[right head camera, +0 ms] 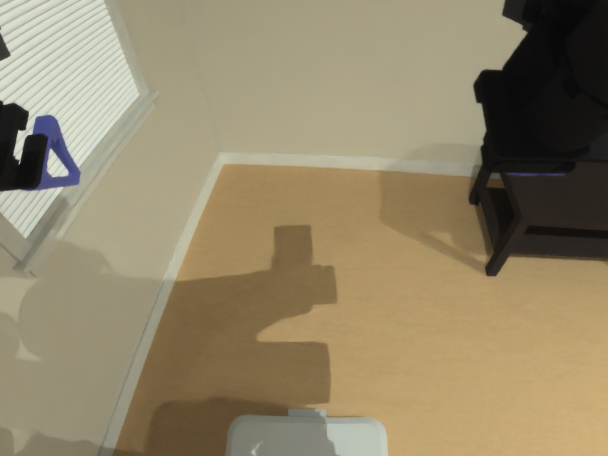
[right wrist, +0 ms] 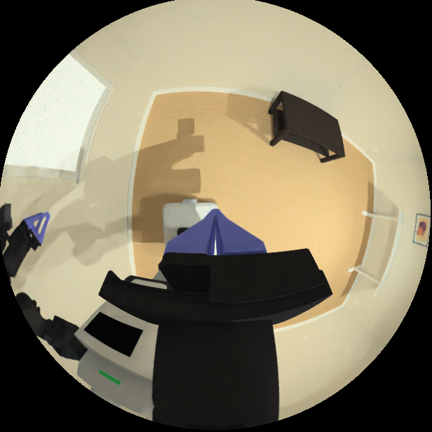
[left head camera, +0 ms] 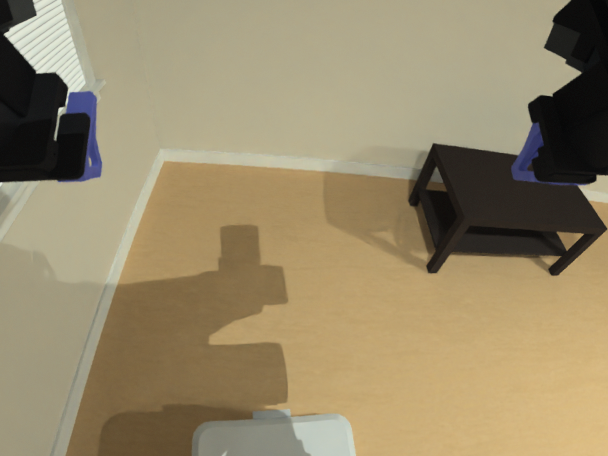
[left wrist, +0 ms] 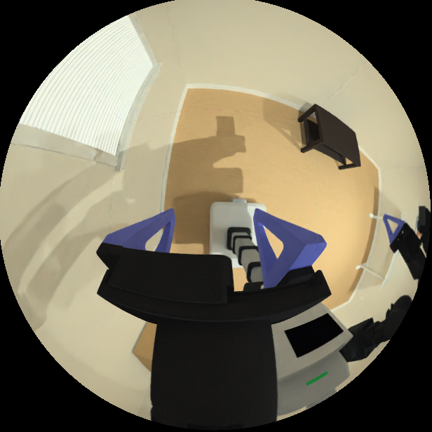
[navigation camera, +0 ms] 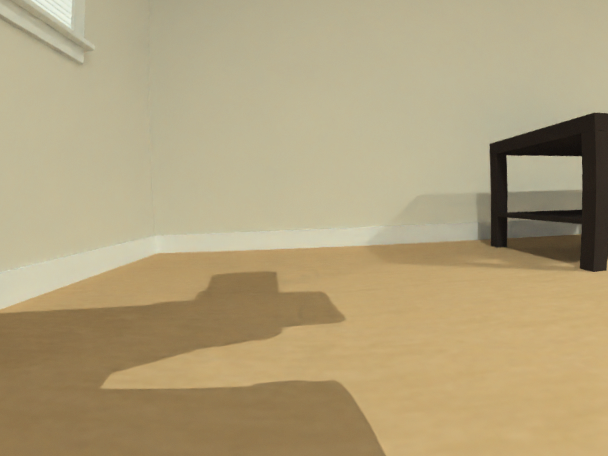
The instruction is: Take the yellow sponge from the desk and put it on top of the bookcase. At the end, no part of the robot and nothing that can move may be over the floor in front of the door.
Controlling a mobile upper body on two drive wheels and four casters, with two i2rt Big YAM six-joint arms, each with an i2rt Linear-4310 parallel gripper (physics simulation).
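Frame: origin at the left arm's base, x left, y back, z up, level; millimetres.
Where they show: left gripper, fingertip midpoint: [right head camera: 47, 181] [left head camera: 56, 171]; right gripper, fingertip midpoint: [right head camera: 493, 165] [left head camera: 514, 173].
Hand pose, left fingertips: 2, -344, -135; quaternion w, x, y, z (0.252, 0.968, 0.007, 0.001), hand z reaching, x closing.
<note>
After its pixels a point has its place, as x, y, z.
The yellow sponge and the door do not show in the current views. A small light-brown wooden corner [left wrist: 144, 348], which looks like part of the bookcase, shows at the lower left in the left wrist view; its top is hidden. My left gripper [left head camera: 82, 142] [right head camera: 50, 157] @(2, -344, -135) [left wrist: 214, 213] [right wrist: 45, 213] is open and empty, in the air near the windowed wall. My right gripper [left head camera: 529, 160] @(-452, -346, -133) [right wrist: 215, 213] [left wrist: 383, 215] is shut with its tips together, holding nothing, in the air. A white-framed piece [right wrist: 380, 216] [left wrist: 372, 277], possibly the desk, stands by the far right wall.
A dark low table [left head camera: 520, 195] @(-1522, -1165, -960) [right head camera: 550, 200] @(-1283, -1108, -960) [left wrist: 332, 132] [right wrist: 307, 120] [navigation camera: 594, 200] @(-1107, -1018, -1206) stands against the wall ahead, to the right. A window [right head camera: 75, 65] @(487, -1093, -293) [left wrist: 100, 90] is in the left wall. My white base [left head camera: 275, 440] @(-230, -247, -1150) [right head camera: 307, 440] @(-231, -243, -1150) stands near the left wall's skirting. A picture [right wrist: 422, 230] hangs at the right.
</note>
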